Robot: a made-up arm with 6 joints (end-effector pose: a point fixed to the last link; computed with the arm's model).
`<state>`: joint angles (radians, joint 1 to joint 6).
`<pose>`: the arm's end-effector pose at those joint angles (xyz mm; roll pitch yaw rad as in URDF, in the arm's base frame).
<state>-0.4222 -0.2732 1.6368 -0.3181 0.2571 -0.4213</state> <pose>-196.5 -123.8 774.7 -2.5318 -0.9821 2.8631</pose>
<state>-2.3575 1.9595 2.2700 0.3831 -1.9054 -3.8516</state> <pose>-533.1 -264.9 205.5 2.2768 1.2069 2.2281</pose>
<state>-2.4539 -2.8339 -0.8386 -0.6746 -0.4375 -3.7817</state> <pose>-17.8 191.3 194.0 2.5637 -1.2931 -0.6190</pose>
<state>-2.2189 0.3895 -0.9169 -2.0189 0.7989 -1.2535</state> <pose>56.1 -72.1 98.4 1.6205 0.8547 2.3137</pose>
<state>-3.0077 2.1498 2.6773 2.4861 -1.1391 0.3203</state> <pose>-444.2 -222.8 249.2 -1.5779 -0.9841 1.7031</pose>
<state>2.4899 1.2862 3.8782 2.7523 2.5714 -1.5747</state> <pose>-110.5 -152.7 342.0 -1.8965 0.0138 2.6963</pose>
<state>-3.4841 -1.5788 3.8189 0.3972 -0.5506 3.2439</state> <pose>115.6 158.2 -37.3 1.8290 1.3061 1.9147</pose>
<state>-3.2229 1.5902 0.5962 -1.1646 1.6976 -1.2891</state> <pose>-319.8 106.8 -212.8 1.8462 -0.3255 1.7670</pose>
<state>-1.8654 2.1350 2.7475 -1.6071 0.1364 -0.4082</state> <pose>-178.1 -612.4 1.5 2.1098 -0.6011 -2.0309</pose>
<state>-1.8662 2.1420 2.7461 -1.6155 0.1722 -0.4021</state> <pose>-176.6 -611.7 -3.4 2.1339 -0.5863 -2.0732</pose>
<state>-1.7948 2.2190 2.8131 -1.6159 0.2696 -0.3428</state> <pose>-129.4 -609.3 -26.9 2.1336 -0.5581 -2.1139</pose>
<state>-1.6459 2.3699 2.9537 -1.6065 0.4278 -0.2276</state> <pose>-37.1 -590.4 -66.3 2.0960 -0.5111 -2.1413</pose>
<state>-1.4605 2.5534 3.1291 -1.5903 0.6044 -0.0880</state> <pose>64.1 -543.1 -105.6 2.0263 -0.4541 -2.1449</pose>
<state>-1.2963 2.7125 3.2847 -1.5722 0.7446 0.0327</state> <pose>136.7 -484.3 -131.3 1.9505 -0.4087 -2.1271</pose>
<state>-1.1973 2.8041 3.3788 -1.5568 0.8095 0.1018</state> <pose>171.2 -444.7 -141.1 1.8995 -0.3936 -2.0981</pose>
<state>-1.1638 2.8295 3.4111 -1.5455 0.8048 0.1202</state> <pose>180.9 -432.7 -141.0 1.8788 -0.4072 -2.0659</pose>
